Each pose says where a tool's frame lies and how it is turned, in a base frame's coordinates. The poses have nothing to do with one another.
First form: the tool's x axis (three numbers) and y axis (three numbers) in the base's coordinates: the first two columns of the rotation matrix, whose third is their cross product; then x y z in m.
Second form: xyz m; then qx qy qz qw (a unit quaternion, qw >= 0). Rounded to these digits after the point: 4 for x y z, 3 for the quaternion.
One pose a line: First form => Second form
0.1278 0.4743 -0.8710 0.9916 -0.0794 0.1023 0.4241 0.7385 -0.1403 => 0.4241 0.7385 -0.1403 0.650 0.564 -0.343 0.377
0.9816 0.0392 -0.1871 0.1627 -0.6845 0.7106 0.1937 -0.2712 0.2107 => 0.1937 -0.2712 0.2107 0.914 0.055 -0.079 0.393
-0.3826 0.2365 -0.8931 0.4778 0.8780 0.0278 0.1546 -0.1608 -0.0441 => 0.1546 -0.1608 -0.0441 0.217 0.823 -0.118 0.511
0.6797 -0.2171 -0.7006 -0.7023 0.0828 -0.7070 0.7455 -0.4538 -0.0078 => 0.7455 -0.4538 -0.0078 -0.651 0.353 0.188 0.645
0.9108 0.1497 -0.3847 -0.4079 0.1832 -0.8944 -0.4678 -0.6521 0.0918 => -0.4678 -0.6521 0.0918 -0.612 0.105 0.183 0.762
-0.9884 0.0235 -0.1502 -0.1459 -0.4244 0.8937 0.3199 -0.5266 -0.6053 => 0.3199 -0.5266 -0.6053 -0.057 0.534 0.842 0.050
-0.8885 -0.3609 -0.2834 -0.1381 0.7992 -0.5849 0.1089 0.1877 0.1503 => 0.1089 0.1877 0.1503 -0.134 0.928 -0.287 0.194
